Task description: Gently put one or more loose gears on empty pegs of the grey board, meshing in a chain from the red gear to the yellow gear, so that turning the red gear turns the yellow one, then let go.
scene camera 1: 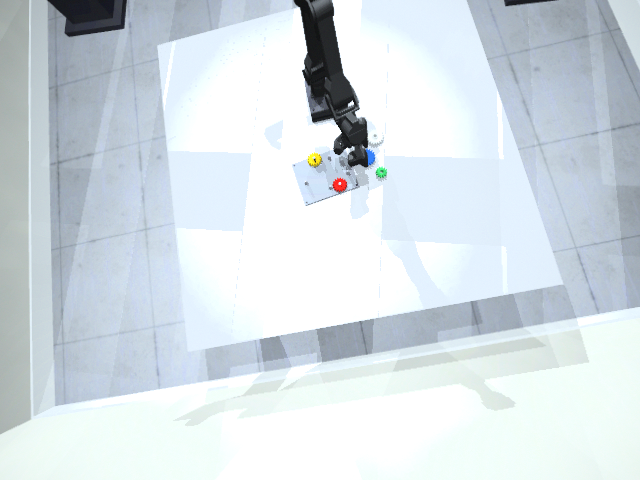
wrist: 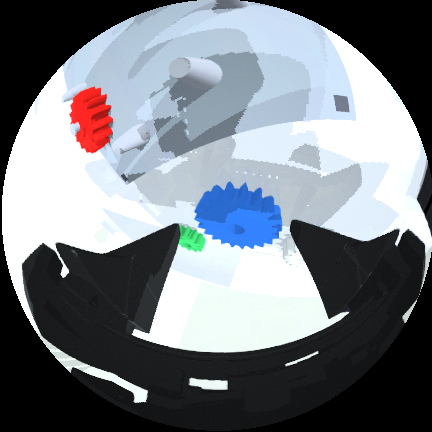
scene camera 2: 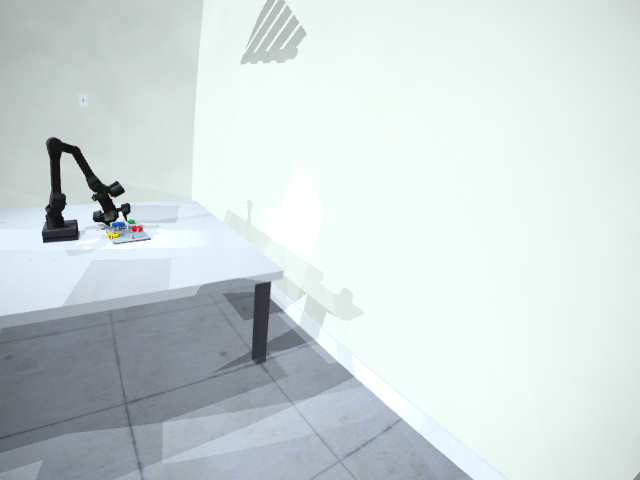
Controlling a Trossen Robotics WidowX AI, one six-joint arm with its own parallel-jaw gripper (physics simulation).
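Places are measured from the arm's base along level axes (x down, y left, z ahead), in metres.
Where they show: gripper, fingertip midpoint: (scene camera 1: 366, 157) (wrist: 236, 227) (scene camera 2: 118, 223); arm's base at its link origin: (scene camera 1: 318, 89) (scene camera 2: 55, 226).
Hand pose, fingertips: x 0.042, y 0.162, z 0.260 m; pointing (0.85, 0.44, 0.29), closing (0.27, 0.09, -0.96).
Observation:
Each offset is from my fingertips to the centre of the thing. "spot": to the spot under its first point. Level surfaces: height alone.
The grey board @(dx -0.001, dy -0.159, dz +0.049 m) (scene camera 1: 317, 194) (wrist: 295, 75) lies on the table. The red gear @(spot: dx -0.015, dy -0.106, dz +0.103 m) (scene camera 1: 339, 184) (scene camera 2: 136, 228) (wrist: 91, 120) and the yellow gear @(dx -0.003, dy -0.194, dz -0.007 m) (scene camera 1: 314, 159) (scene camera 2: 113, 235) are on it. Bare pegs show, one @(dx -0.004, dy -0.093, dz +0.008 m) (wrist: 200, 73) large in the wrist view and another @(dx -0.004, dy -0.228, dz +0.081 m) (scene camera 1: 306, 183) in scene camera 1. The loose blue gear @(dx +0.006, dy -0.001, dz +0.000 m) (scene camera 1: 370, 157) (scene camera 2: 118, 224) (wrist: 257, 227), green gear @(dx +0.006, dy +0.049, dz +0.061 m) (scene camera 1: 381, 172) (scene camera 2: 131, 221) (wrist: 192, 239) and white gear @(dx +0.006, dy +0.036, dz -0.079 m) (scene camera 1: 375, 136) lie beside the board. My gripper (scene camera 1: 347, 153) (scene camera 2: 117, 222) (wrist: 236, 227) is open and low; the blue gear appears between its fingertips in the wrist view, not gripped.
The arm's base (scene camera 1: 319, 111) (scene camera 2: 60, 232) stands on the white table @(dx +0.014 m) (scene camera 1: 289, 268) (scene camera 2: 206, 258), close behind the board. The white gear is very pale against the tabletop and partly hidden by the right finger in the wrist view. Shadows of the arm cross the board.

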